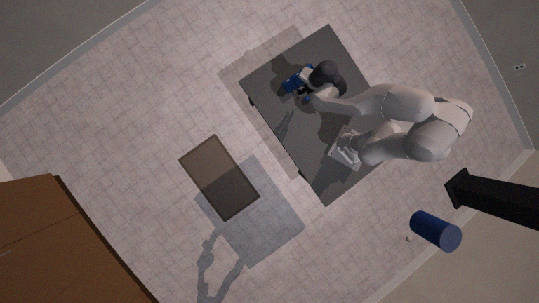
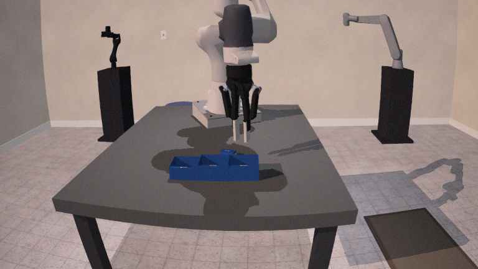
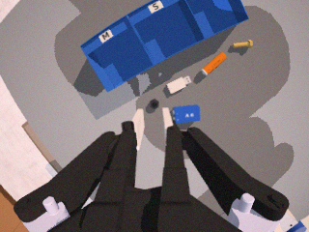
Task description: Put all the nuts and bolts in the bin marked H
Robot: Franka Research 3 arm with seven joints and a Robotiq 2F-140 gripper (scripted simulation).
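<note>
My gripper is now 10 cm above the dark round piece. Also, from my hand: orange stick-like thing (3 cm ahead, 13 cm to the right, 9 cm below); then blue block (4 cm behind, 4 cm to the right, 9 cm below); then blue bin (11 cm ahead, 7 cm to the right, 8 cm below).
</note>
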